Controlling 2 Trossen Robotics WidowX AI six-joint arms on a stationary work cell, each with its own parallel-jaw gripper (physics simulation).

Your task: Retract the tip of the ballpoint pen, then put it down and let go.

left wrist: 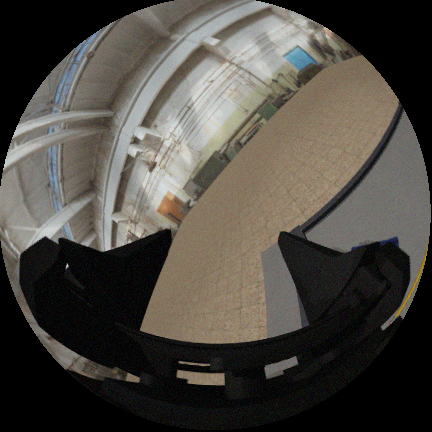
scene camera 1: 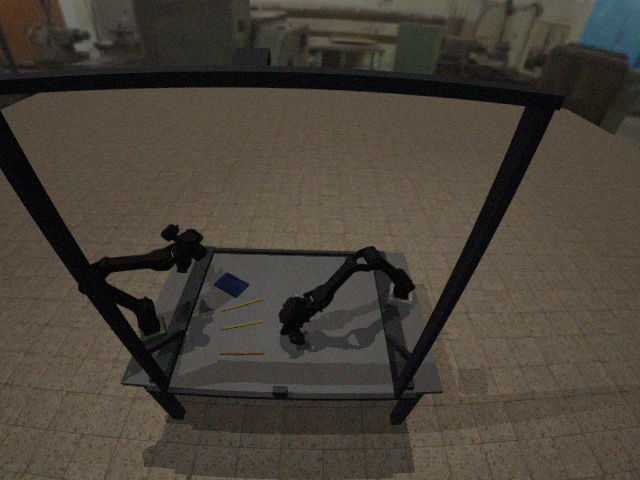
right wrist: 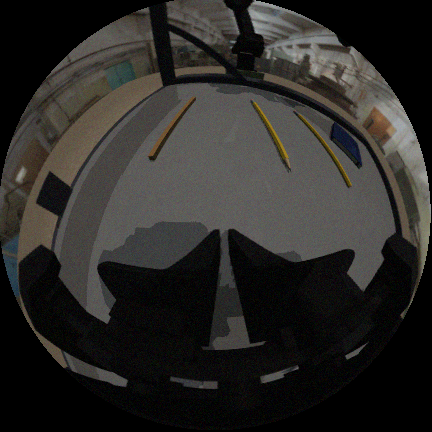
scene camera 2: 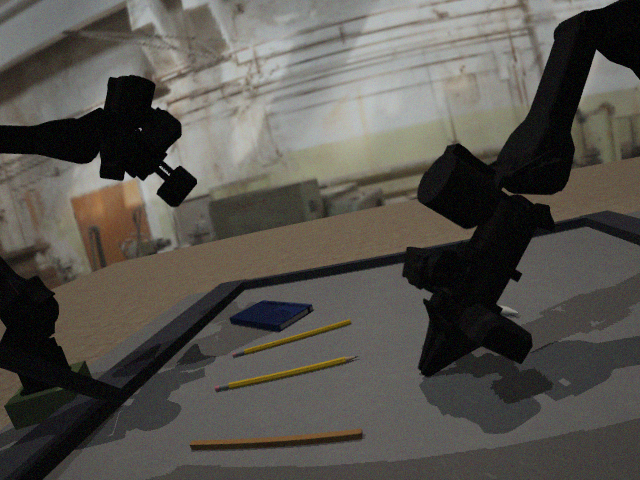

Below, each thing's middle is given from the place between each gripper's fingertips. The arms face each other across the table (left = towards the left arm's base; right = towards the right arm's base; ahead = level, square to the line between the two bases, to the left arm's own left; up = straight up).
Now: the blue notebook (scene camera 2: pixel 270 315) 40 mm behind my left hand, 140 mm to the right of it and 320 mm below it. Also, from my left hand: green object (scene camera 2: pixel 32 409): 260 mm behind, 180 mm to the left, 300 mm below; orange pencil (scene camera 2: pixel 355 434): 400 mm behind, 180 mm to the right, 320 mm below.
My right gripper is now 70 mm past the orange pencil and 170 mm to the right of it. Also, from my right hand: green object 80 mm ahead, 530 mm to the left, 20 mm above; blue notebook 300 mm ahead, 210 mm to the left.
